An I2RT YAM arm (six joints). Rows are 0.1 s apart.
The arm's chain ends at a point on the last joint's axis. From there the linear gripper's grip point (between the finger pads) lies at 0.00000 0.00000 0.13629 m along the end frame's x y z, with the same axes.
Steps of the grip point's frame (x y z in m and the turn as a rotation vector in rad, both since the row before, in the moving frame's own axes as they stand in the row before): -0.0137 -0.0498 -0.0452 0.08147 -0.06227 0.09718; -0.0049 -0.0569 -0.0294 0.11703 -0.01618 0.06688; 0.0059 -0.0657 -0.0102 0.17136 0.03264 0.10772; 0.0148 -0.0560 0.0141 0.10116 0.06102 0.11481; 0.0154 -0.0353 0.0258 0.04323 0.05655 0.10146
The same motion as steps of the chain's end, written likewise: -0.0058 -0.0383 -0.0445 0.08147 -0.06227 0.09718; -0.0032 -0.0409 -0.0285 0.11703 -0.01618 0.06688; 0.0002 -0.0427 -0.0081 0.17136 0.03264 0.10772; 0.0057 -0.0428 0.0150 0.10116 0.06102 0.11481; 0.0074 -0.0298 0.0261 0.04323 0.05655 0.10146
